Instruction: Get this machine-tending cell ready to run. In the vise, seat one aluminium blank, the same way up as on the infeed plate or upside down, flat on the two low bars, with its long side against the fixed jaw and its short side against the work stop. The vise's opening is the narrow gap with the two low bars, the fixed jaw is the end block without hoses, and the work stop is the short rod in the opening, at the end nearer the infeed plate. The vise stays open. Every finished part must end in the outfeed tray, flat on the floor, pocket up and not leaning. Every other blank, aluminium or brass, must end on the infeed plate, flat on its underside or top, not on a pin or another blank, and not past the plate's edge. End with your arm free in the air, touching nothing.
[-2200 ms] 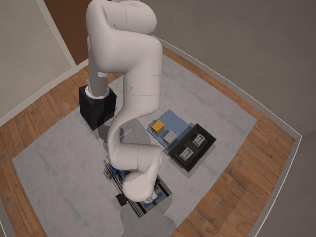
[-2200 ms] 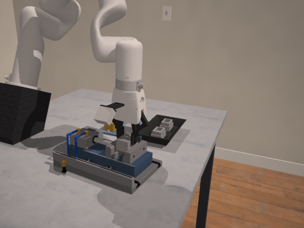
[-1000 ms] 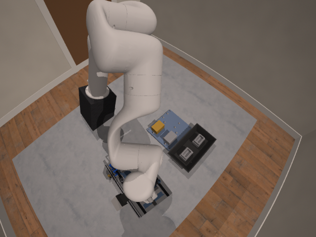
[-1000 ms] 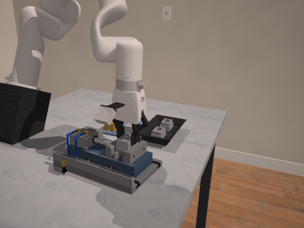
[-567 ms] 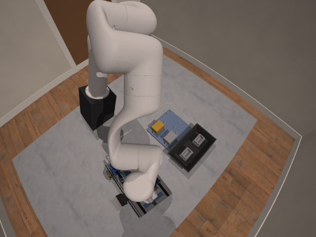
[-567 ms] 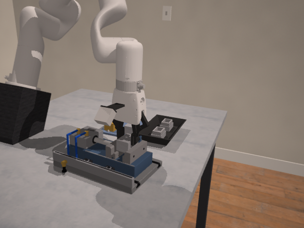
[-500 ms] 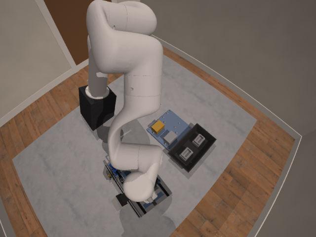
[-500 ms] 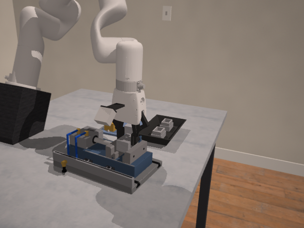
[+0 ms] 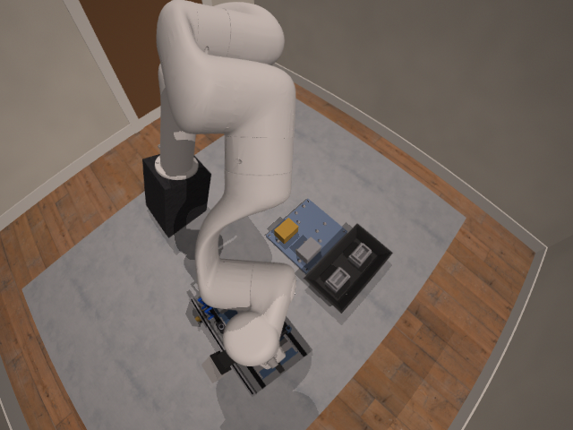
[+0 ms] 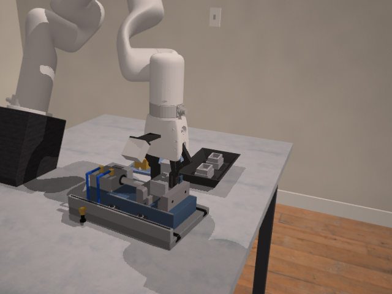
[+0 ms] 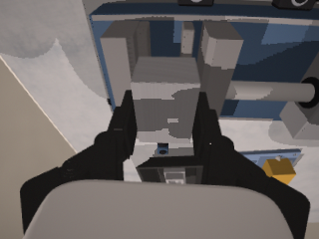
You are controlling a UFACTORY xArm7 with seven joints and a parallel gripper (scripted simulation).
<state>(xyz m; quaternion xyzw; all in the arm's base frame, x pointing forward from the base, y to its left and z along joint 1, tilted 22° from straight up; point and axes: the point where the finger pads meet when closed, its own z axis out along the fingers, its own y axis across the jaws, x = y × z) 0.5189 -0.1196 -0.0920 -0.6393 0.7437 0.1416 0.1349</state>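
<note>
Now: hand 9 cm past the piston rod, 4 cm above it and 1 cm to the right of it. The rest, counted from my hand: grey rail: 9 cm below, 8 cm to the right, 8 cm behind; then vise bed: 8 cm below, 7 cm behind, 1 cm to the left; then brass blank: 27 cm to the left, 19 cm behind, 10 cm below.
</note>
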